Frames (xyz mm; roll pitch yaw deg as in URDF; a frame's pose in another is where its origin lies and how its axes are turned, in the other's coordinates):
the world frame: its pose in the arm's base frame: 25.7 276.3 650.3 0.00 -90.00 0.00
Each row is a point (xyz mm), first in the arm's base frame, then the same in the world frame.
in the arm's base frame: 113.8 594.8 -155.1
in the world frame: -805.4 318.5 -88.1
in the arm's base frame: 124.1 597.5 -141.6
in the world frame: -791.9 321.2 -98.4
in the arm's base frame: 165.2 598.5 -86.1
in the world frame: -736.4 322.2 -139.5
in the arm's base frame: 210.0 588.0 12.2
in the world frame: -638.1 311.7 -184.3
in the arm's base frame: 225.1 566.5 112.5
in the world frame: -537.8 290.2 -199.4
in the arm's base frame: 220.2 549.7 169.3
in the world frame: -481.0 273.4 -194.5
